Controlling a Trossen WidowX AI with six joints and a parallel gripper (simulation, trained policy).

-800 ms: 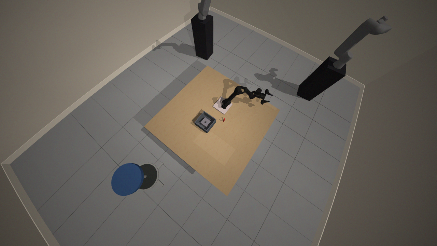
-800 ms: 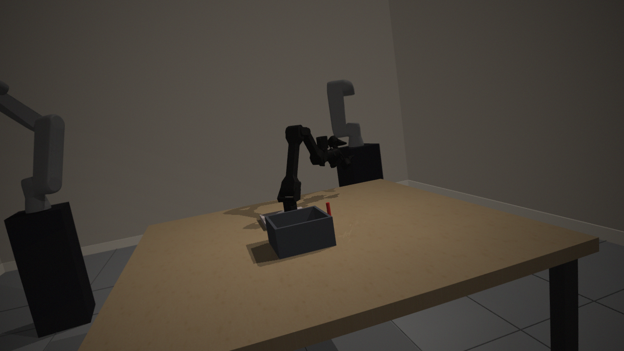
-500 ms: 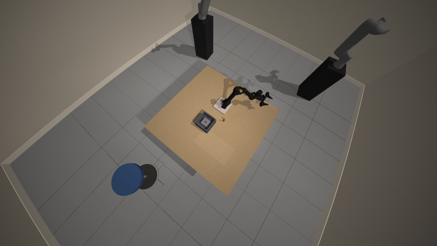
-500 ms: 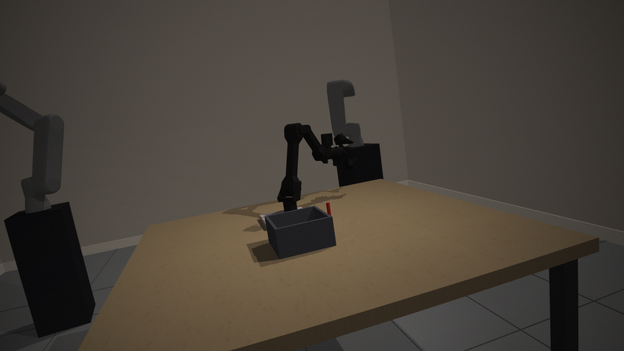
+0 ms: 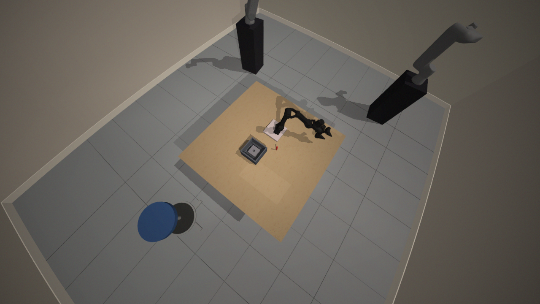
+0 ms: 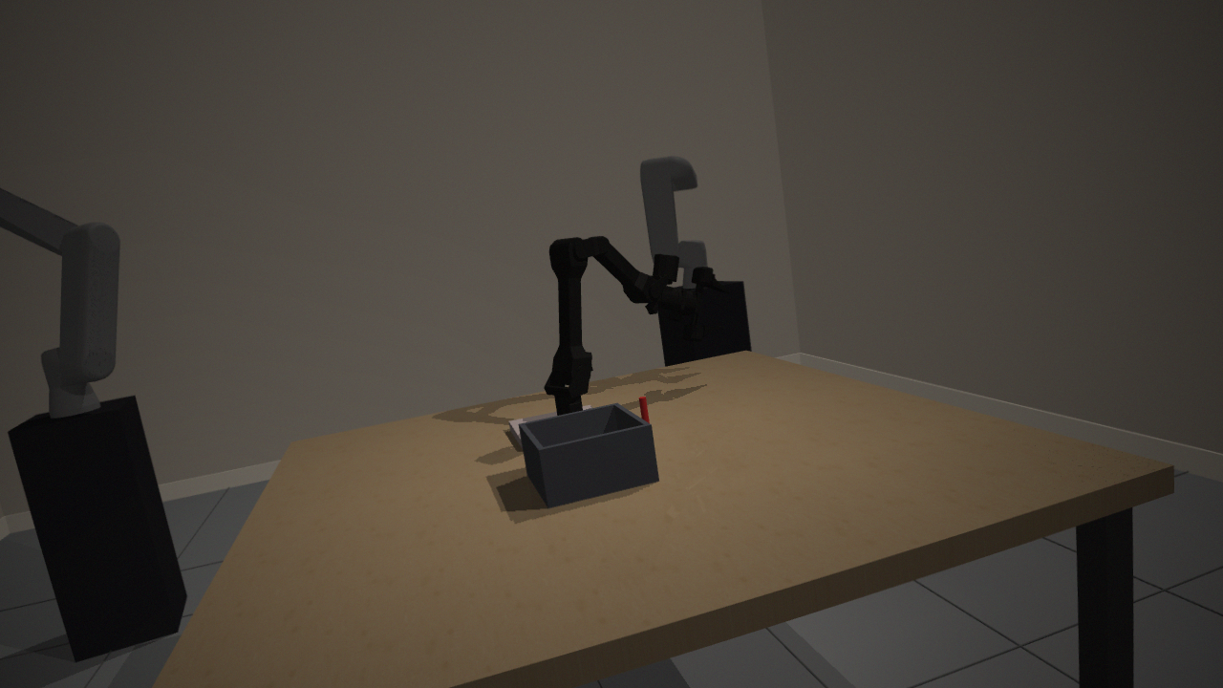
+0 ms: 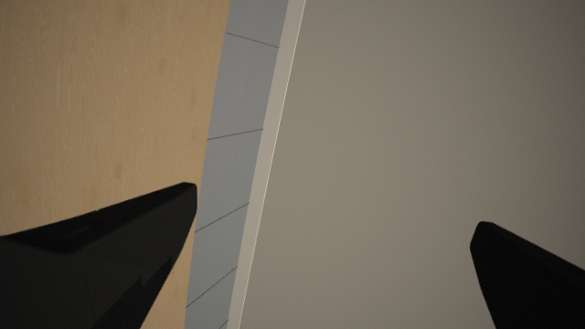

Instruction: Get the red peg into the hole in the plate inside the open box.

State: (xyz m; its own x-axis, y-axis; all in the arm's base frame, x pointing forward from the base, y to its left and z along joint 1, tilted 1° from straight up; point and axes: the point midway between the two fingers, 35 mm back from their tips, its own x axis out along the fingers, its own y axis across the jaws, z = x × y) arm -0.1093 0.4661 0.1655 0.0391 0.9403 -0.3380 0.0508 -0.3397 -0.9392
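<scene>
My gripper tip is 410 mm to the left of the red peg, 290 mm short of it and 130 mm above it. Also, from my gripper tip: pale plate: 600 mm to the right, 430 mm ahead, 130 mm below; then dark grey box: 600 mm to the right, 430 mm ahead, 140 mm below.
</scene>
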